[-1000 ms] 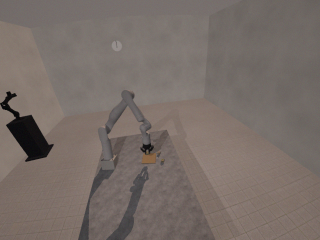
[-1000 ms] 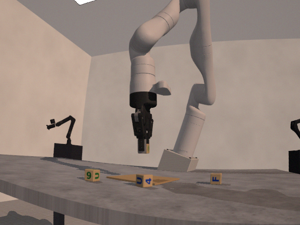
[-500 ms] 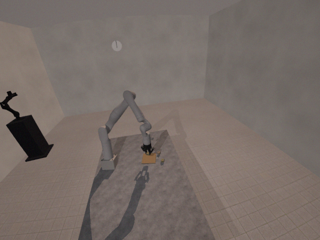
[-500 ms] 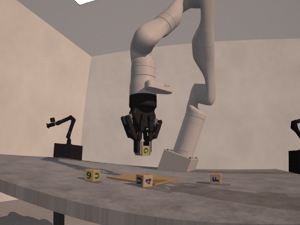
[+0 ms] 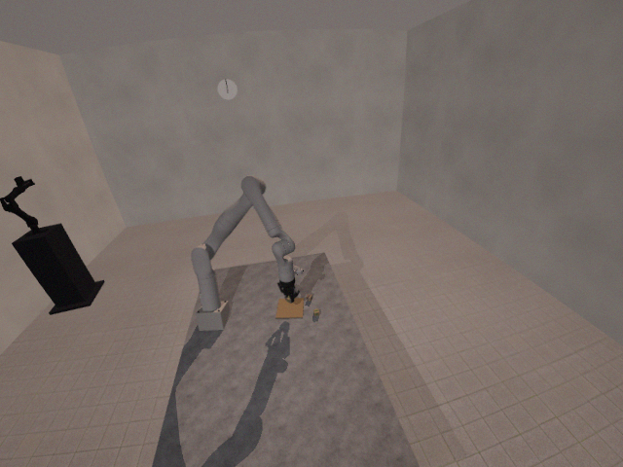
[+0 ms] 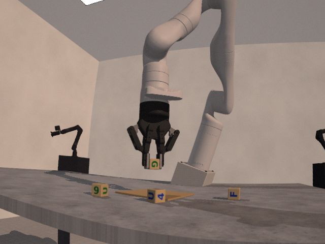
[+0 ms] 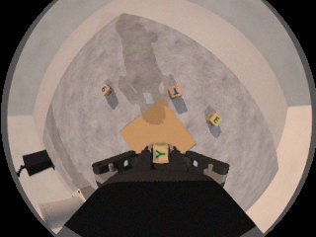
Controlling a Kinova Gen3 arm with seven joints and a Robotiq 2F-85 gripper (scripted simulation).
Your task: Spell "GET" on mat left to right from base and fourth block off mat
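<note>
My hand is 8 cm above the mat and 1 cm to the right of it. The rest, counted from my hand: E block: 11 cm ahead, 8 cm to the right, 7 cm below; F block: 19 cm to the left, 7 cm below, 3 cm ahead.
</note>
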